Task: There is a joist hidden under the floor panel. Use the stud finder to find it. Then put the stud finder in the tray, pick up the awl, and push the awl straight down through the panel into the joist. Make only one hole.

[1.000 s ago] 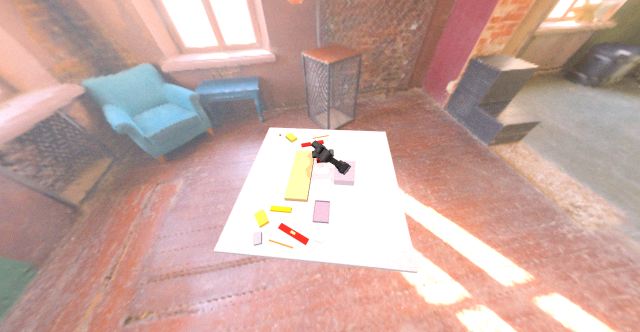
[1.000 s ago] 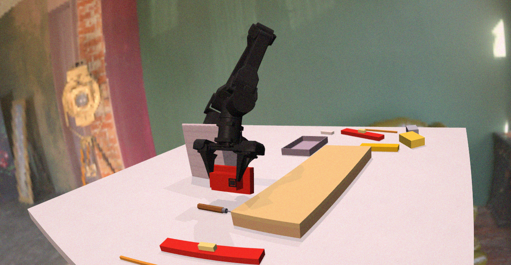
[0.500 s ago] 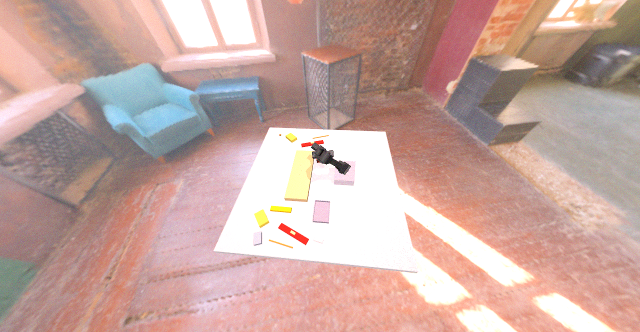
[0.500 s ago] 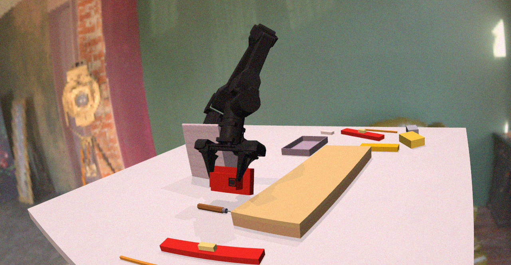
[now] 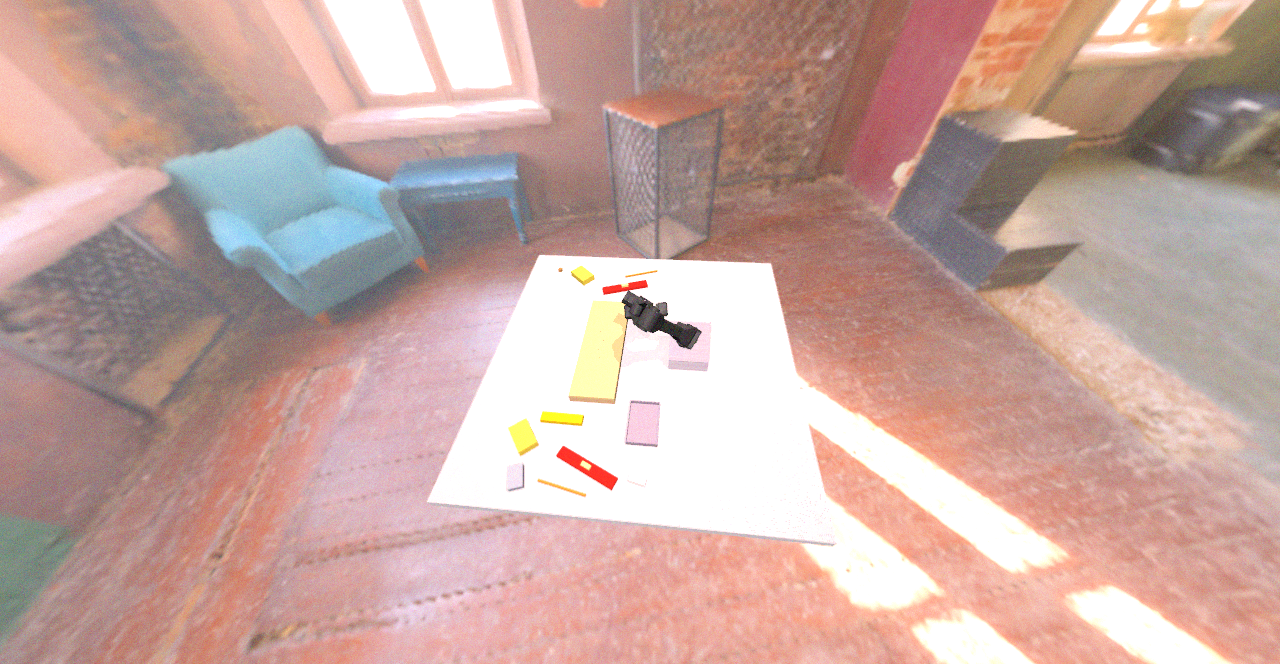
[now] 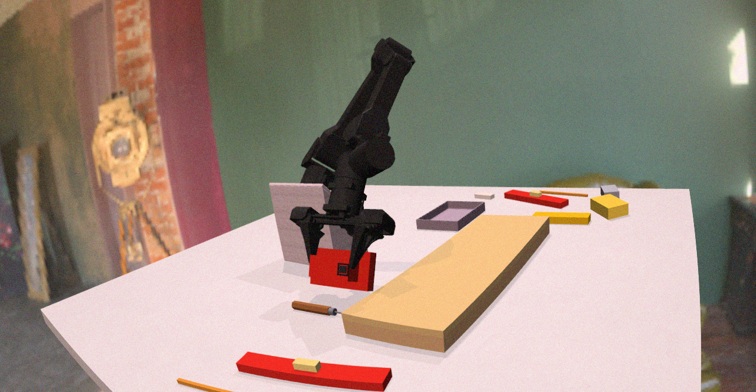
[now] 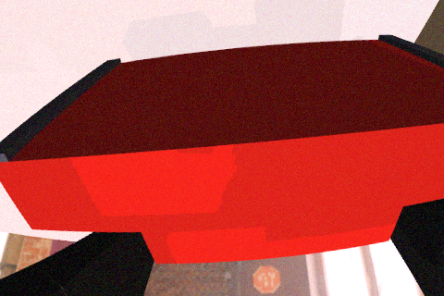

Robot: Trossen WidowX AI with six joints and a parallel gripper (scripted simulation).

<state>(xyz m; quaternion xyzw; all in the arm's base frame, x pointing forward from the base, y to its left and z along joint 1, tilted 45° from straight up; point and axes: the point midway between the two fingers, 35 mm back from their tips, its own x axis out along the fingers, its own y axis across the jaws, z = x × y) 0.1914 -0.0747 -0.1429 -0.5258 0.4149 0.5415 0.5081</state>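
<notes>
My gripper tip is 1 cm short of the red stud finder, 1 cm to the right of it and 1 cm above it. The rest, counted from my gripper tip: awl 1 cm ahead, 4 cm to the right, 7 cm below; then grey tray 4 cm behind, 50 cm to the left, 6 cm below; then square light 3 cm ahead.
</notes>
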